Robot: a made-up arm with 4 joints.
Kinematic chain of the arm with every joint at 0, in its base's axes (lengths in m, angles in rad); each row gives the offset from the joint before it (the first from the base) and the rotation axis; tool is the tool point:
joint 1: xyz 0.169 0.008 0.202 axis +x
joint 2: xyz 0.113 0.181 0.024 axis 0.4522 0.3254 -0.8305
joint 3: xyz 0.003 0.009 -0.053 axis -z
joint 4: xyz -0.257 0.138 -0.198 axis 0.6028 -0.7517 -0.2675
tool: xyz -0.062 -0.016 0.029
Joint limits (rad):
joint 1: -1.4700..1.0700
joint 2: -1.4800..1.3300
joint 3: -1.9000..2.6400
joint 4: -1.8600..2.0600
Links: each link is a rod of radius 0.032 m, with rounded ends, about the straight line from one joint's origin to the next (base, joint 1, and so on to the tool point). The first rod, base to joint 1, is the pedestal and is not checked.
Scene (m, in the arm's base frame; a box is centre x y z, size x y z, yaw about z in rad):
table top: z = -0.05
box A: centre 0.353 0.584 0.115 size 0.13 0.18 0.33 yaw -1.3
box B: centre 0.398 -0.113 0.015 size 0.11 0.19 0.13 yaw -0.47
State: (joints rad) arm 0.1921 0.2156 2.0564 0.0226
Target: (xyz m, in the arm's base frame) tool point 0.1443 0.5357 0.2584
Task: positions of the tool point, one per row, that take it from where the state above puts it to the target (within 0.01 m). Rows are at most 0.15 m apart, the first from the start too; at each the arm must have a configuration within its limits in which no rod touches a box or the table.
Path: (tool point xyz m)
1: 0.5434 0.4744 0.2096
2: 0.5161 0.4811 0.3455
3: 0.4857 0.4467 0.4770
4: 0.3844 0.4896 0.4927
5: 0.2778 0.5142 0.4679
6: 0.1820 0.5163 0.4063
7: 0.1104 0.4944 0.3172
8: 0.1073 0.5045 0.3036
9: 0.1117 0.5148 0.2905
10: 0.1240 0.5254 0.2761
11: 0.1443 0.5357 0.2584

